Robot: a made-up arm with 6 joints.
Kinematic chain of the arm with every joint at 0, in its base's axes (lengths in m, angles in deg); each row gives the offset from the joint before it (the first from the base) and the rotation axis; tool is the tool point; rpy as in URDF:
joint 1: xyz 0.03 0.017 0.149 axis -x
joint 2: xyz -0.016 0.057 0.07 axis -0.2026 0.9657 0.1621
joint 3: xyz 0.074 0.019 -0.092 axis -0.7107 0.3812 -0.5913
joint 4: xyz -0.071 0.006 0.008 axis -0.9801 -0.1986 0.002
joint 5: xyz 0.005 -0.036 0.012 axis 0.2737 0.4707 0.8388
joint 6: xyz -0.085 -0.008 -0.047 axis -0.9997 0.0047 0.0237
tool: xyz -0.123 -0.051 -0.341 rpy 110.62 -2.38 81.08
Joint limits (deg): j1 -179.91..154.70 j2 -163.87..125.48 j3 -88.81..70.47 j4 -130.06..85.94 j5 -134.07..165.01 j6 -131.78..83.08
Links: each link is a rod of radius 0.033 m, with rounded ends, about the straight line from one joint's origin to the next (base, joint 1, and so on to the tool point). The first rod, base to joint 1, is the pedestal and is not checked.
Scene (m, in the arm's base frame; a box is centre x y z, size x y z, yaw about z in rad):
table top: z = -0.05
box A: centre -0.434 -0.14 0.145 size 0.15 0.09 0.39 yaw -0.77
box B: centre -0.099 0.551 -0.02 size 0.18 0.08 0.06 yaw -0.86
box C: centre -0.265 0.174 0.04 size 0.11 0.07 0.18 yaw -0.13
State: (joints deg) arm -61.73 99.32 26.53 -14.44 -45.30 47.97
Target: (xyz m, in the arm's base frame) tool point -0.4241 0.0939 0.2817
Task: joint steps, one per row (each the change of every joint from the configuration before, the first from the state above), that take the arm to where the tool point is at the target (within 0.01 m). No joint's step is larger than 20 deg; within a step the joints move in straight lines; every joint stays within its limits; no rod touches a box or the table.
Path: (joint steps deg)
1: 17.88 4.20 -0.93 -2.40 -2.69 5.85
2: 17.89 4.20 -0.93 -2.40 -2.70 5.85
3: 17.88 4.20 -0.93 -2.39 -2.69 5.85
4: 17.88 4.20 -0.94 -2.40 -2.70 5.86
5: 17.89 4.21 -0.93 -2.40 -2.69 5.85
6: 17.88 4.20 -0.93 -2.40 -2.70 5.85
7: -17.83 -19.28 3.88 0.14 -2.94 -3.07
8: -17.82 -19.28 3.87 0.14 -2.94 -3.07
9: -17.83 -19.28 3.88 0.13 -2.94 -3.07
10: -17.83 -19.27 3.88 0.14 -2.94 -3.07
11: -17.83 -19.28 3.87 0.14 -2.94 -3.08

